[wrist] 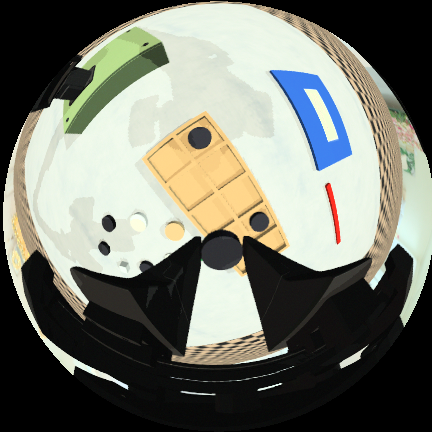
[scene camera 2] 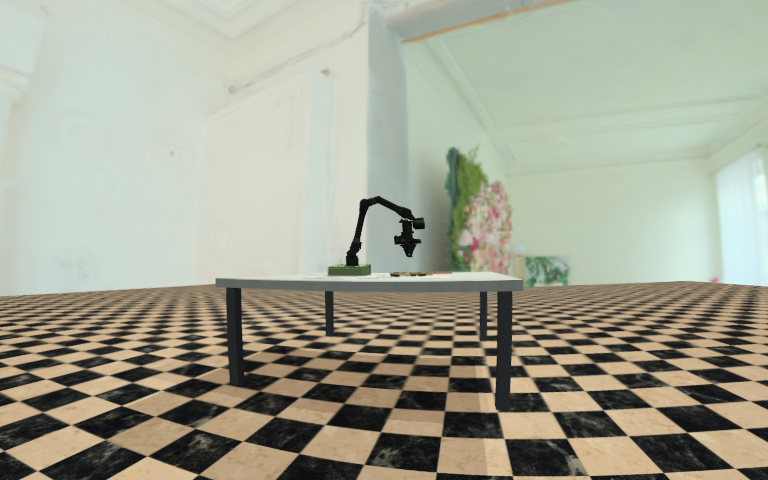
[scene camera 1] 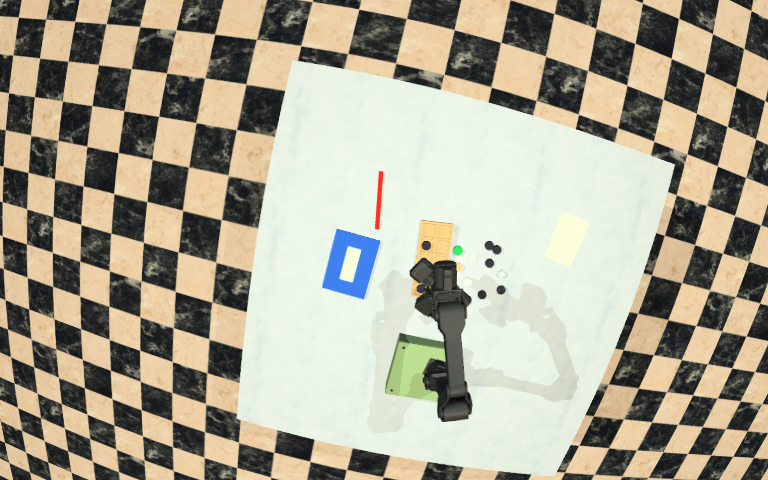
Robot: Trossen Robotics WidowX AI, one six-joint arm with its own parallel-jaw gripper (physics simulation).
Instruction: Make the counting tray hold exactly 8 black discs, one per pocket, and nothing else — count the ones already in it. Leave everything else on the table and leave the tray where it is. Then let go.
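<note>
The tan counting tray (scene camera 1: 443, 230) (wrist: 216, 189) has two columns of pockets. One black disc (wrist: 199, 137) sits in an end pocket, and another black disc (scene camera 1: 425, 245) (wrist: 259, 221) sits nearer the other end. The arm hides part of the tray in the top view. My gripper (scene camera 2: 409, 254) (wrist: 221, 241) is shut on a black disc (wrist: 222, 252), raised above the table, over the tray's edge in the wrist view. Several loose black discs (scene camera 1: 489, 263) (wrist: 108, 223) lie beside the tray.
Near the tray lie a green disc (scene camera 1: 457, 250), a tan disc (wrist: 174, 230), pale discs (scene camera 1: 467, 281) (wrist: 138, 221) and a small whitish piece (scene camera 1: 501, 273). A blue frame (scene camera 1: 334, 263) (wrist: 331, 156), red bar (scene camera 1: 378, 200) (wrist: 333, 215), cream card (scene camera 1: 566, 238) and green base box (scene camera 1: 408, 370) (scene camera 2: 349, 271) stand farther off.
</note>
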